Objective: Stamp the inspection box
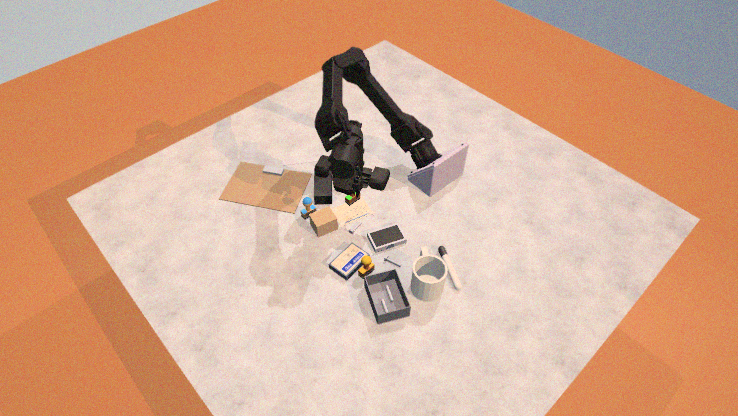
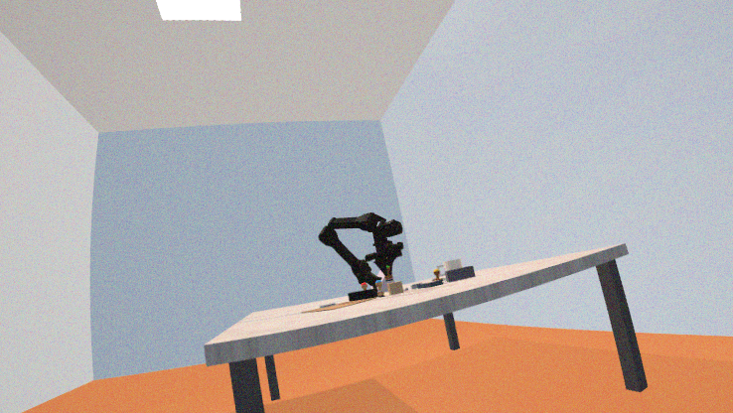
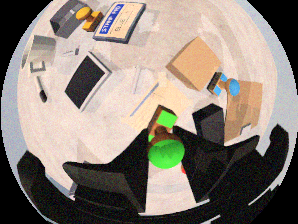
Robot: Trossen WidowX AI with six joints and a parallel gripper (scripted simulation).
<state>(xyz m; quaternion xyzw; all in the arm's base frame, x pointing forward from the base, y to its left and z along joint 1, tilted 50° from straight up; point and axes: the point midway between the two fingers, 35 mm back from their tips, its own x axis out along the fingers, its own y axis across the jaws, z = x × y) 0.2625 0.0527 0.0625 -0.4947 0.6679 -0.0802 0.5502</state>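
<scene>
My gripper tip is now 9 cm short of the cardboard box, 1 cm to the left of it and 5 cm above it. Also, from my gripper tip: green-knobbed stamp: right at my gripper tip; then blue-knobbed stamp: 10 cm ahead, 7 cm to the right, 6 cm below; then red stamp: 5 cm behind, 10 cm to the right, 6 cm below.
</scene>
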